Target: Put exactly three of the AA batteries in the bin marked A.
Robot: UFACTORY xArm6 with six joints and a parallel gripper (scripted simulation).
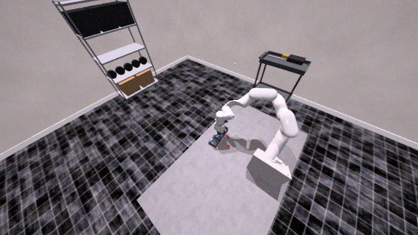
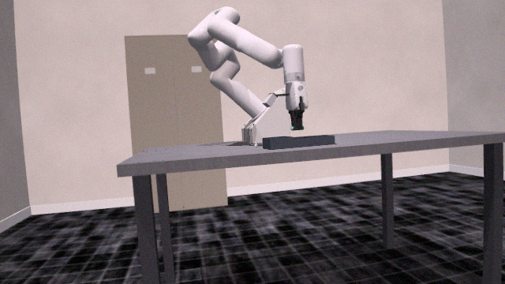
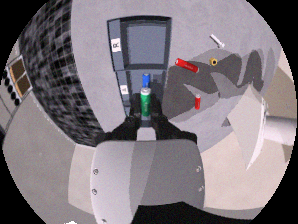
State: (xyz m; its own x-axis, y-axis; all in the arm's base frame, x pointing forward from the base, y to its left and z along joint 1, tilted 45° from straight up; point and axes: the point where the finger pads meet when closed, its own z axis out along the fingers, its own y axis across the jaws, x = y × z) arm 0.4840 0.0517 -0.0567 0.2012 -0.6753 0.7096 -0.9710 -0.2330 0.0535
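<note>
Now: the dark two-compartment bin 1 cm ahead of my hand and 6 cm below it. Also, from my hand: green AA battery (2 cm below); red battery (7 cm behind, 6 cm to the right, 7 cm below); blue AA battery (7 cm below).
</note>
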